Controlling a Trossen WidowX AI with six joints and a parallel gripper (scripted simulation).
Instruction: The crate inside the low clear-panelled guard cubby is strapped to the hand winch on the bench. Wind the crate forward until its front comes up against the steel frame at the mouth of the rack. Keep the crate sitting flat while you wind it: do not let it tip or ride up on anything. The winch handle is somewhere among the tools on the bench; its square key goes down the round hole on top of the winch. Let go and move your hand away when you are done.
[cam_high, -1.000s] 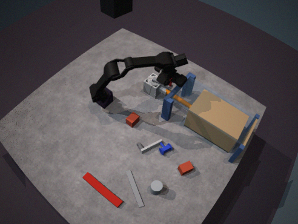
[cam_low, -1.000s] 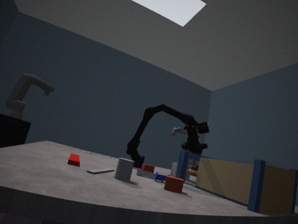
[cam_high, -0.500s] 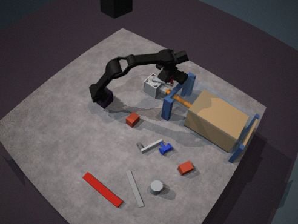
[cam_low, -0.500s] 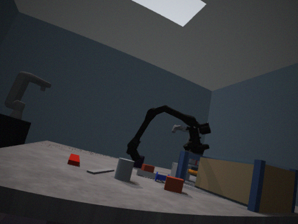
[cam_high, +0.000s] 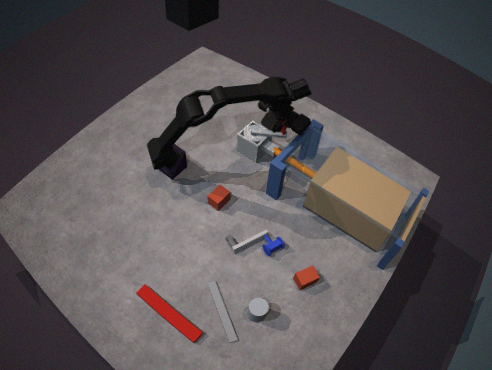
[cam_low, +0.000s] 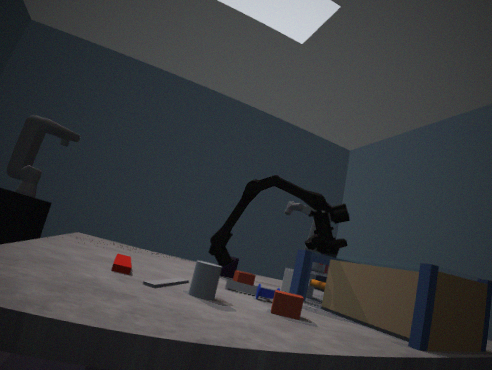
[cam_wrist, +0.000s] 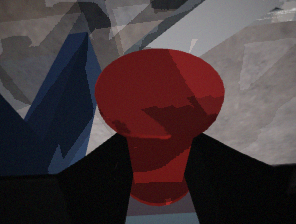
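The winch handle with red knob lies 3 cm behind my gripper tip, 4 cm to the right of it and 3 cm below it. Round my gripper tip: blue t-shaped piece: 24 cm ahead, 33 cm to the right, 12 cm below; grey strip: 29 cm ahead, 59 cm to the right, 13 cm below; grey winch: 9 cm behind, 9 cm to the right, 10 cm below.
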